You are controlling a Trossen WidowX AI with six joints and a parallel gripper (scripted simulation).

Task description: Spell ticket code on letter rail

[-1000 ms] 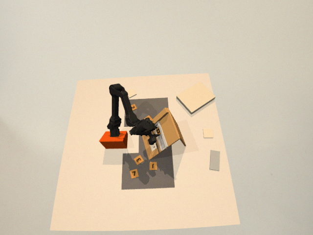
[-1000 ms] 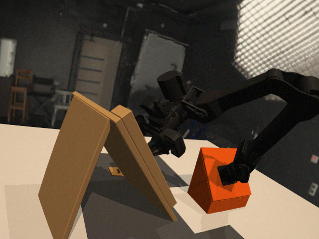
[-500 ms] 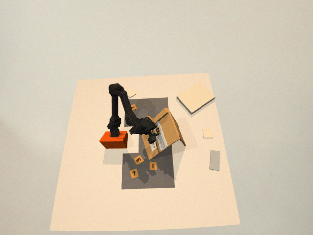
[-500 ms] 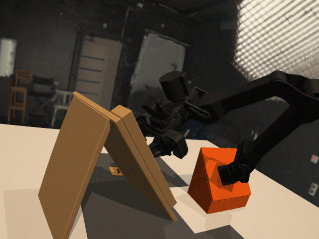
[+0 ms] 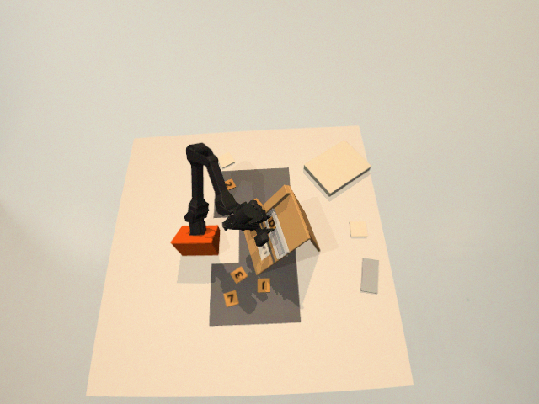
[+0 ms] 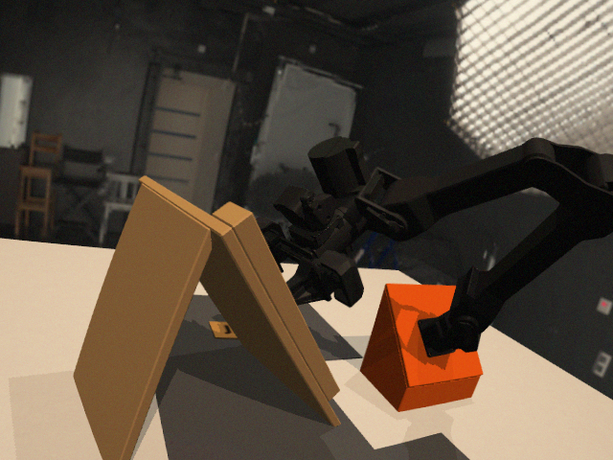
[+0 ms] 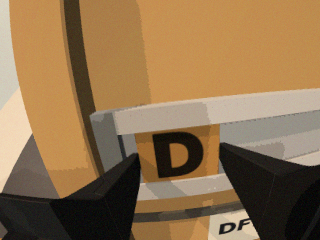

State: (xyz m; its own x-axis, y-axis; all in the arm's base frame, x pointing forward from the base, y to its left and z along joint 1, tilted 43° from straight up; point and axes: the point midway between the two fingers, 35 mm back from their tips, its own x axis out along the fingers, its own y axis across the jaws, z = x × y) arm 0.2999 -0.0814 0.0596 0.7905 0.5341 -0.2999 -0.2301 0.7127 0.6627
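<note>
Right now the d tile is right at my gripper tip. Also, from my gripper tip: cream slab (36 cm ahead, 35 cm to the left, 15 cm below); then white ticket (4 cm behind, 8 cm to the right, 8 cm below); then grey plate (41 cm ahead, 21 cm to the right, 16 cm below).
</note>
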